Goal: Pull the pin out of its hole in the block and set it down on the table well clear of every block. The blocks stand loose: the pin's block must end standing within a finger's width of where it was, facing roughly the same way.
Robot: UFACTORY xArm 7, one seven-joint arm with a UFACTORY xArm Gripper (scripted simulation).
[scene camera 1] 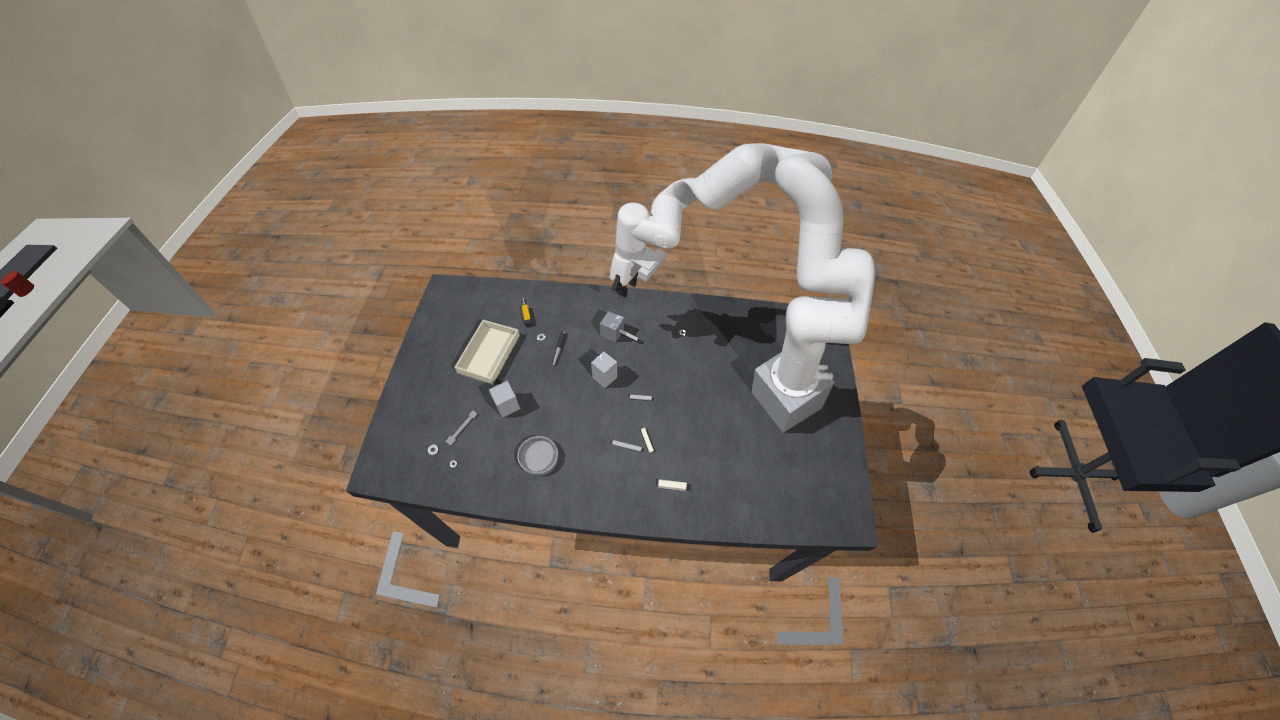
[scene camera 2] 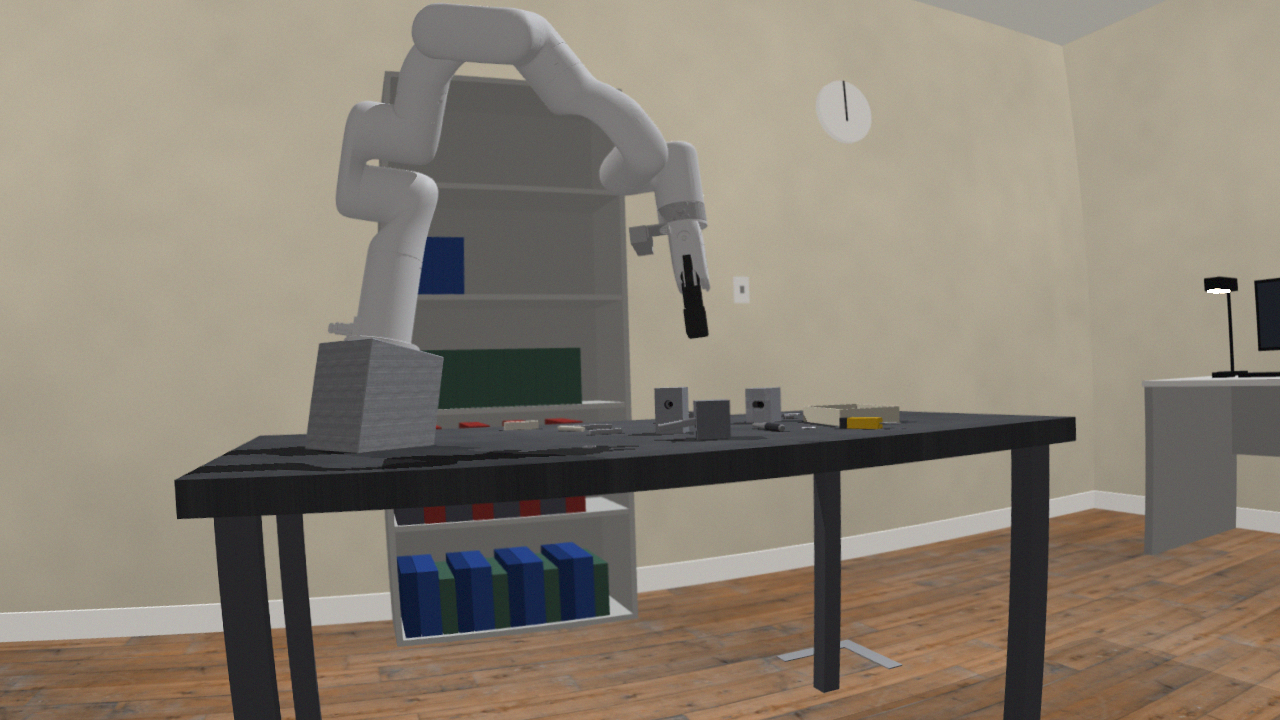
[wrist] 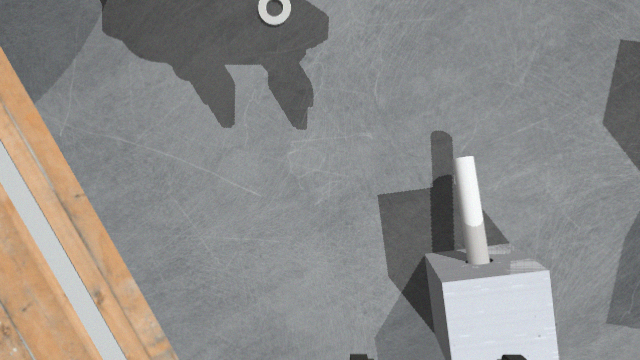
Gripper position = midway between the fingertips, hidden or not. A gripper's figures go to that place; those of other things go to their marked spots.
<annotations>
The gripper (scene camera 1: 626, 289): 1.39 m from the lens. A cream tray (scene camera 1: 483, 355) is 1.49 m from the lens.
</annotations>
